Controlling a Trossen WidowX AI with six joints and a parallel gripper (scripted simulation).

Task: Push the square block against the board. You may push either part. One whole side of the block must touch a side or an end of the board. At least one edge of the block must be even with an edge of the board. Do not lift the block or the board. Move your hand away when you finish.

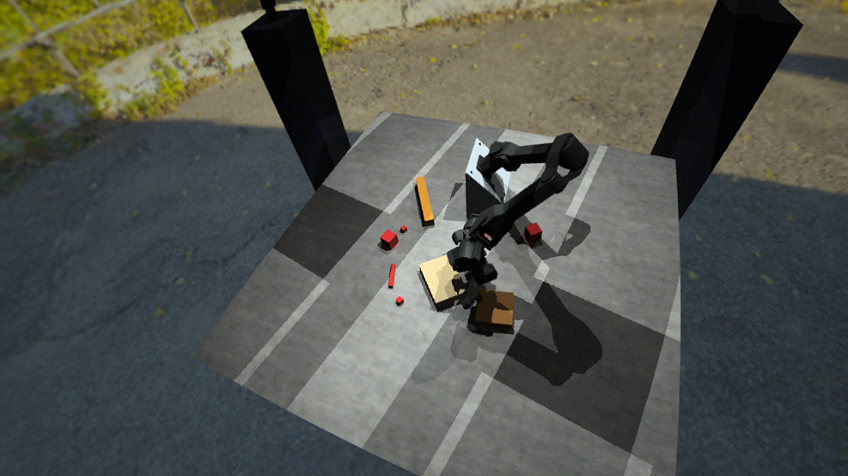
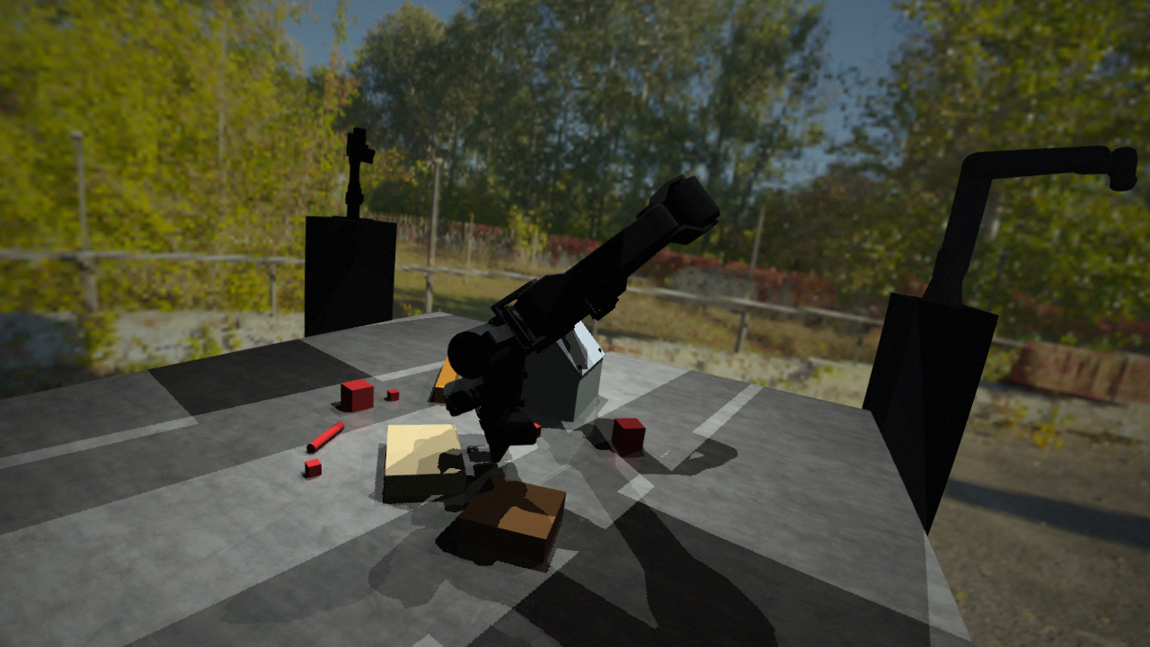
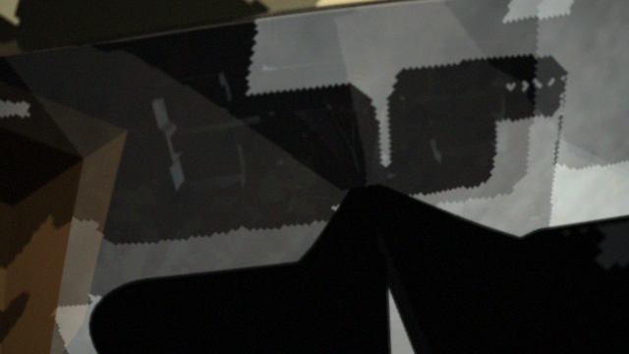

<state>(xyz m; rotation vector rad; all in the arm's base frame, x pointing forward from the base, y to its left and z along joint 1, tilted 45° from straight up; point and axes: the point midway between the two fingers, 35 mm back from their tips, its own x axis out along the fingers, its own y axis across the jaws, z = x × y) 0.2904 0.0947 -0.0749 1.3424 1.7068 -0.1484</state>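
Right now my gripper tip is 6 cm short of the tan board, 8 cm to the left of it and 1 cm below it. Also, from my gripper tip: orange bar (25 cm behind, 22 cm to the right, 1 cm above); brown square block (12 cm ahead, 8 cm to the left, 1 cm above); red rod (7 cm ahead, 25 cm to the right).
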